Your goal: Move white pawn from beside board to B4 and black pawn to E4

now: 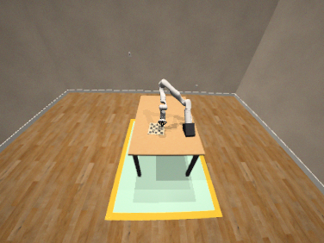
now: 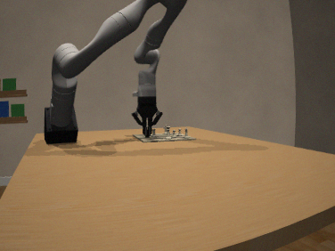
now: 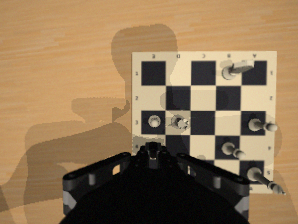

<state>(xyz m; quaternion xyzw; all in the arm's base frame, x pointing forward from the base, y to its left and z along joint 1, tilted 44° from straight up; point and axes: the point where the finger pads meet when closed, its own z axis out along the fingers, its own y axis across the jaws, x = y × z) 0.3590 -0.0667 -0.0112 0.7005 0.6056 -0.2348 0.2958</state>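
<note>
Now: hand 10 mm above the black pawn. From my hand the other things lie so: chessboard (80 mm ahead, 30 mm to the left, 30 mm below).
</note>
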